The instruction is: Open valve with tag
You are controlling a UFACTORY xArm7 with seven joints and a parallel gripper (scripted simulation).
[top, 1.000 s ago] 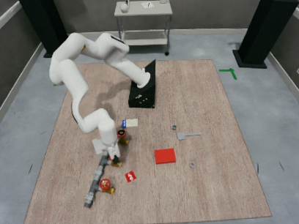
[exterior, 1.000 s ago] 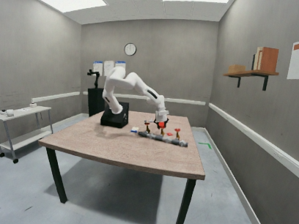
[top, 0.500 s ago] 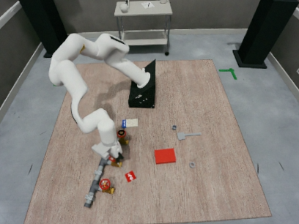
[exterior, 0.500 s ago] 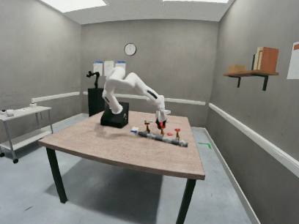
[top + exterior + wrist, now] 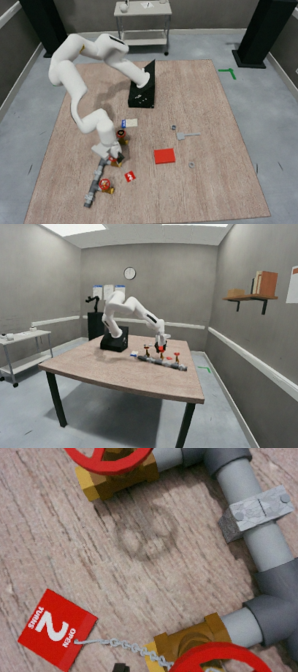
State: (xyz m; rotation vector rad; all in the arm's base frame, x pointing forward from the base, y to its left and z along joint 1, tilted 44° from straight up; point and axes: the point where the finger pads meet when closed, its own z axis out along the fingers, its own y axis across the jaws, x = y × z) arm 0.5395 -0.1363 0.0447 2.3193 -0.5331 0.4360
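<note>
The red square tag lies 10 cm below my hand, 9 cm to the left of it and 7 cm ahead of it. Round my hand: grey key-shaped tool 43 cm to the left, 21 cm behind, 10 cm below; white card 28 cm behind, 10 cm below, 5 cm to the left; red block 29 cm to the left, 9 cm below, 5 cm behind.
</note>
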